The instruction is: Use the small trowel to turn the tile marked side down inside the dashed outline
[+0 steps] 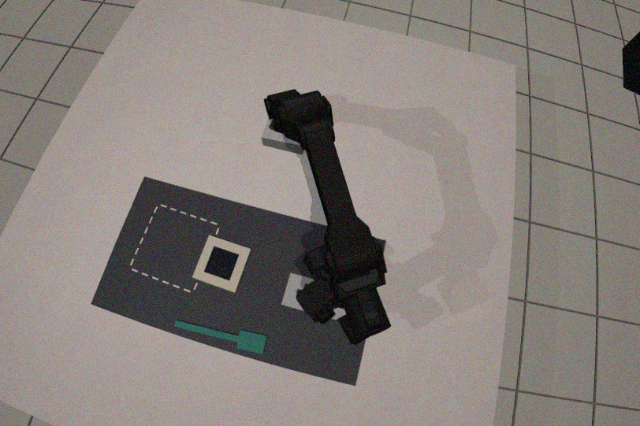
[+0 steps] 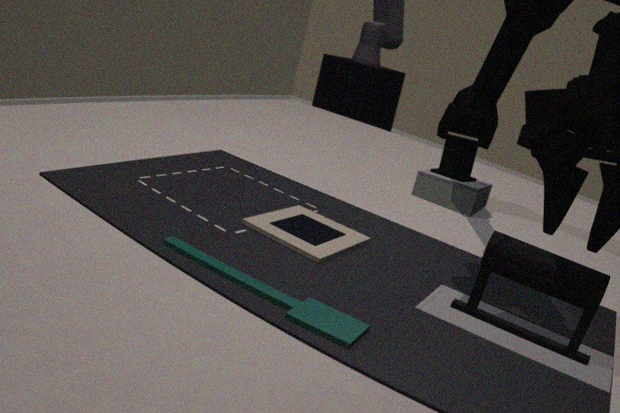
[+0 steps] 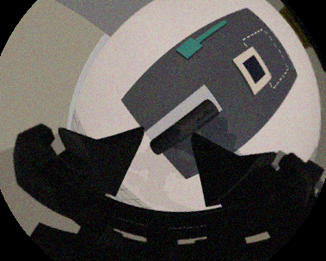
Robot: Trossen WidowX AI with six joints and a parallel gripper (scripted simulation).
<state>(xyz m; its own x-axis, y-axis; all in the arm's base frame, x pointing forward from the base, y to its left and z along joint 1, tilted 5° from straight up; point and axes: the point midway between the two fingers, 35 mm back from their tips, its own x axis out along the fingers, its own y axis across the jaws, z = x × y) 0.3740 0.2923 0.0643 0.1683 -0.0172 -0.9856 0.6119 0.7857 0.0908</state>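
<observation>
Right now my gripper tip is 230 mm to the left of the dark mat, 130 mm above it and 20 mm short of it. From my gripper tip the other things lie so: teal flat tool: 190 mm to the right, 150 mm ahead, 110 mm below; tile: 270 mm to the right, 100 mm below, 10 mm ahead.
</observation>
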